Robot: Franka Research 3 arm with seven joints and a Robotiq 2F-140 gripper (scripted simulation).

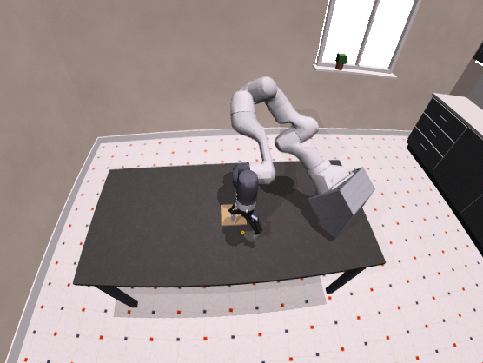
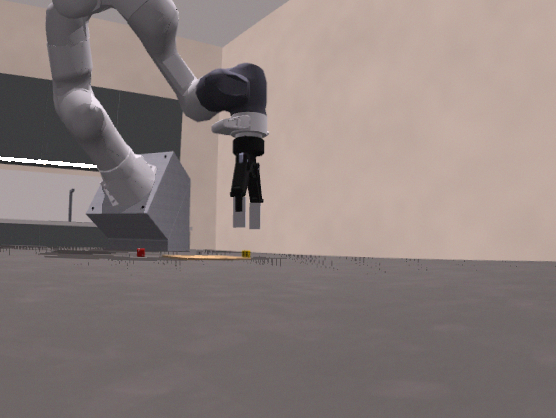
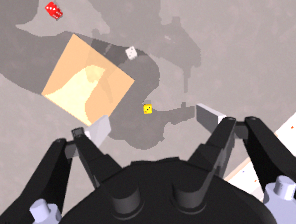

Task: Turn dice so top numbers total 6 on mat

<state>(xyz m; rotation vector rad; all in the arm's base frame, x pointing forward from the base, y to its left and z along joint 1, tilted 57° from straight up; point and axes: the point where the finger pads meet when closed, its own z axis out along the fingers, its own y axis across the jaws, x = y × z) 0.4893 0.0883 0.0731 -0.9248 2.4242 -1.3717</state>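
My gripper is now 7 cm above the yellow die and 1 cm to the left of it. Round my hand: tan mat: 14 cm to the right, 7 cm below, 1 cm ahead; then red die: 22 cm to the right, 11 cm behind, 7 cm below; then white die: 9 cm behind, 7 cm to the right, 7 cm below.
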